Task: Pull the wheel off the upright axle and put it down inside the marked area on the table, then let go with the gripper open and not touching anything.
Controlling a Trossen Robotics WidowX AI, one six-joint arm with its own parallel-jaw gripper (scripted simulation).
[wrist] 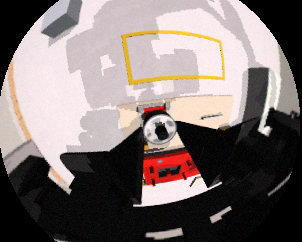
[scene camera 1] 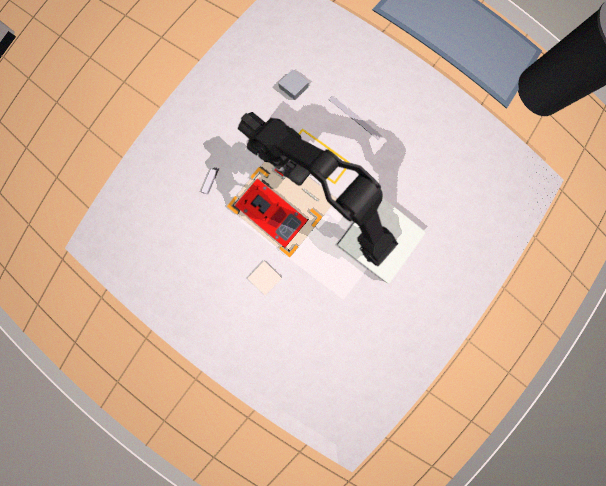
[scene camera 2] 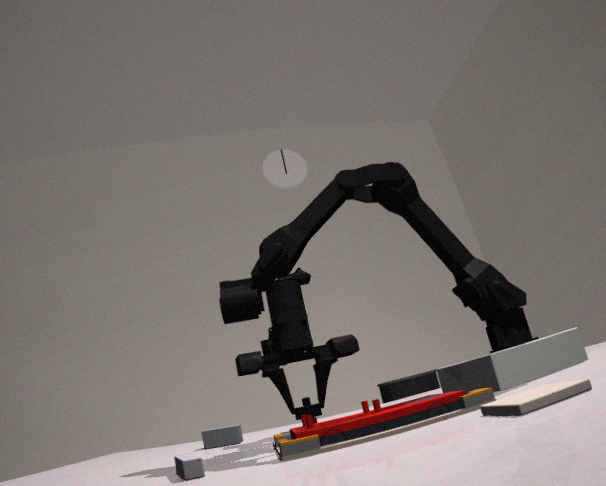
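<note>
I see my gripper in scene camera 2 (scene camera 2: 307, 411), and the same gripper shows in the wrist view (wrist: 159, 127) and in scene camera 1 (scene camera 1: 281, 165). There is a red base plate (scene camera 1: 269, 211), and the wrist view shows the red base plate (wrist: 163, 166) as well. The scene also has a cream square tile (scene camera 2: 536, 398) and a grey cube (scene camera 2: 229, 435).
</note>
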